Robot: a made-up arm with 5 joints.
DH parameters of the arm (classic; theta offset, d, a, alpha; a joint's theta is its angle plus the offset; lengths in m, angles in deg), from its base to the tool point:
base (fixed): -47.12 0 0.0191 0
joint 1: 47.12 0.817 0.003 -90
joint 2: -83.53 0 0.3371 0
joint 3: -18.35 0 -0.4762 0
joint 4: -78.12 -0.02 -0.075 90
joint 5: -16.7 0 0.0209 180
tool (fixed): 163.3 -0.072 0 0
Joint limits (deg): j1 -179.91..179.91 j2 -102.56..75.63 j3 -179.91..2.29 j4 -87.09..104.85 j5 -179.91..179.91
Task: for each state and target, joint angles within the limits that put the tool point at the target. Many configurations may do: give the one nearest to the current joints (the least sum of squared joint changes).
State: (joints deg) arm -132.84 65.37 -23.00 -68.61 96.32
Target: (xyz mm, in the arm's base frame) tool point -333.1 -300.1 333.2
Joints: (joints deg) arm -140.50 75.63 -66.93 -21.26 97.78
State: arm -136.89 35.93 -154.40 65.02 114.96
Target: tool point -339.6 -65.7 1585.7
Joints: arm -171.80 -0.47 -140.94 93.32 108.07
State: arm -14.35 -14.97 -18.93 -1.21 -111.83
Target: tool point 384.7 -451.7 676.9
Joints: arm -46.06 26.36 -50.48 4.46 -113.05
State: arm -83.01 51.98 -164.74 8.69 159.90
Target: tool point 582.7 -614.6 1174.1
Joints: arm -46.02 66.19 -162.99 -4.95 158.42
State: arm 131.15 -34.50 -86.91 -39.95 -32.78
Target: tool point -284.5 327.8 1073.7
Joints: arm 135.54 -17.40 -42.70 -40.28 -31.59
